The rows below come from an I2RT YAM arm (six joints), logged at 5 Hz.
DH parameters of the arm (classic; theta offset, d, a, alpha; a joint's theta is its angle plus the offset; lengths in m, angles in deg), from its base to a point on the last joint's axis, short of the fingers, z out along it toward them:
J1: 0 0.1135 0.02 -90
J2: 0 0 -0.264 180
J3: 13.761 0 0.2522 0
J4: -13.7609 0 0.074 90
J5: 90 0 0 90
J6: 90 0.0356 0 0
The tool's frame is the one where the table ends.
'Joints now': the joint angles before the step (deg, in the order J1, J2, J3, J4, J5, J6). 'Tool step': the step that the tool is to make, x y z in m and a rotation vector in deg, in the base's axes. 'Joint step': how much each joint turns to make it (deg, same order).
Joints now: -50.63 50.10 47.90 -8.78 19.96 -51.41
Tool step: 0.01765 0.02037 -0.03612 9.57 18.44 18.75
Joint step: 5.96 0.87 -1.14 -14.58 -9.75 -11.33
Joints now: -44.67 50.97 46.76 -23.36 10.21 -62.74
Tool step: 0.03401 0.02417 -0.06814 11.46 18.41 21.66
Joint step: 10.04 8.08 -5.27 -7.05 -7.47 -9.49
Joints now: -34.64 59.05 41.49 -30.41 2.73 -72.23
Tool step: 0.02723 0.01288 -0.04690 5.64 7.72 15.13
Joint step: 5.64 9.94 -2.99 3.33 -6.33 -7.12
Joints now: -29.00 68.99 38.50 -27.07 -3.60 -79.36
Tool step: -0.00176 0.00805 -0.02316 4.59 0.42 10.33
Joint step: 0.26 2.11 -3.60 2.20 -8.43 -6.77
